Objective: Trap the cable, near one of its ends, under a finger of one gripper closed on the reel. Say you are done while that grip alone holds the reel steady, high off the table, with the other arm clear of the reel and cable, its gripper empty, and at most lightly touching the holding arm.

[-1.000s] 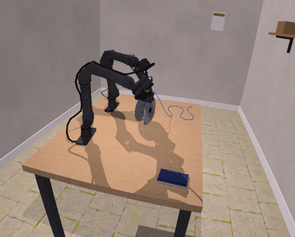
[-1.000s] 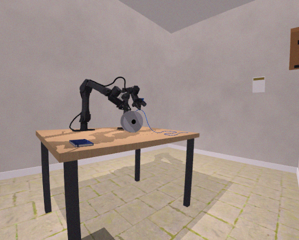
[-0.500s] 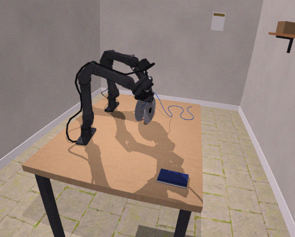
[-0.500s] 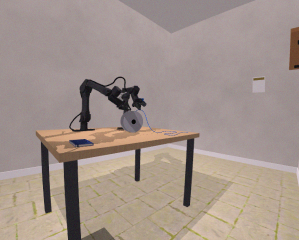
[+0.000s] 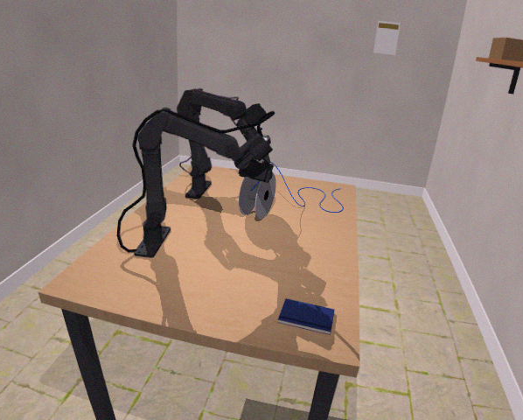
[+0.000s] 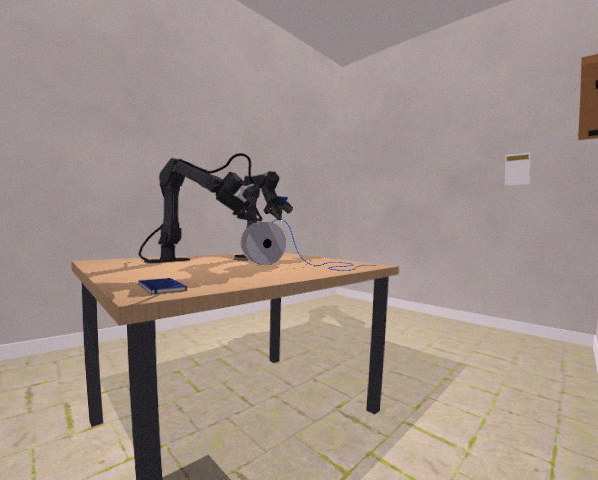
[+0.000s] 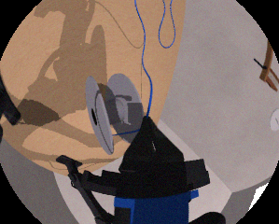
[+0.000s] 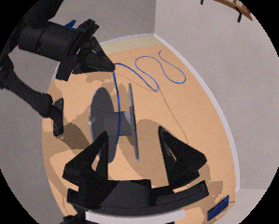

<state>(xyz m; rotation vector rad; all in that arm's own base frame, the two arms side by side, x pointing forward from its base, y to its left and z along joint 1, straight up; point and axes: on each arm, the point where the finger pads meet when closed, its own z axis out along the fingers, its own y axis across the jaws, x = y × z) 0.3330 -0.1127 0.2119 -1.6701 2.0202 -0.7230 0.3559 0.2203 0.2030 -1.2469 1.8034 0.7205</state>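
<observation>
Right now my left hand is 2 cm past the grey reel, 7 cm to the left of it and 12 cm above it. From my left hand the other things lie so: blue book: 22 cm ahead, 64 cm to the right, 21 cm below.
The grey reel lies 20 mm behind my right hand, 60 mm to the left of it and 110 mm below it. From my right hand the other things lie so: blue book (230 mm ahead, 510 mm to the right, 200 mm below).
</observation>
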